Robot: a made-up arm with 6 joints.
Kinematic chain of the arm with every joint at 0, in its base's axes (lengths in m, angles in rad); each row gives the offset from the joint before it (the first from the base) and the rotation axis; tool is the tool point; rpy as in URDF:
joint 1: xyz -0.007 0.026 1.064 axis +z
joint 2: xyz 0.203 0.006 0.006 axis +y
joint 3: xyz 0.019 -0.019 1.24 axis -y
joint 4: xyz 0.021 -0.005 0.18 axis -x
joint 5: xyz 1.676 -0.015 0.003 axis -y
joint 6: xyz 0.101 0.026 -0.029 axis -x
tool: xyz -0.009 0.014 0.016 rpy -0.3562 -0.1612 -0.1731
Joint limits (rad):
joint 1: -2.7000..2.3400
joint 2: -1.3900..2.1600
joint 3: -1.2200..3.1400
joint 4: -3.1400..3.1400
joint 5: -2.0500..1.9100
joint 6: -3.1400..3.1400
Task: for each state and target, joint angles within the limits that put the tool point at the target. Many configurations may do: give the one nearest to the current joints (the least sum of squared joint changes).
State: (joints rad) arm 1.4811 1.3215 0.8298 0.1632 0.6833 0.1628
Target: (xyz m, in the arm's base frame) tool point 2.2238 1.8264 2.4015
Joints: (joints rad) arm 0.6733 0.8645 1.0450 0.1471 0.6984 0.1557
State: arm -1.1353 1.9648 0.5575 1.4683 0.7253 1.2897
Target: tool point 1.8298 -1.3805 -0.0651
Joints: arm -0.6645 1.2293 0.1210 1.4774 0.7781 1.2708
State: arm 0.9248 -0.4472 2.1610 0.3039 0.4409 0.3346
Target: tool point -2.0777 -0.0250 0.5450
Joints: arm 0.0338 -0.9475 2.8623 0.2991 0.4905 0.3278
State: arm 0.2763 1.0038 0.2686 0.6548 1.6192 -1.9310
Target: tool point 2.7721 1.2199 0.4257
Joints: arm 0.3965 1.4756 0.8886 0.6272 1.4358 -1.9782
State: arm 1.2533 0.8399 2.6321 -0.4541 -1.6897 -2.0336
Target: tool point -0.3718 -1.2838 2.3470
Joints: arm 1.3077 0.0682 3.1258 -0.4602 -1.6796 -2.0291
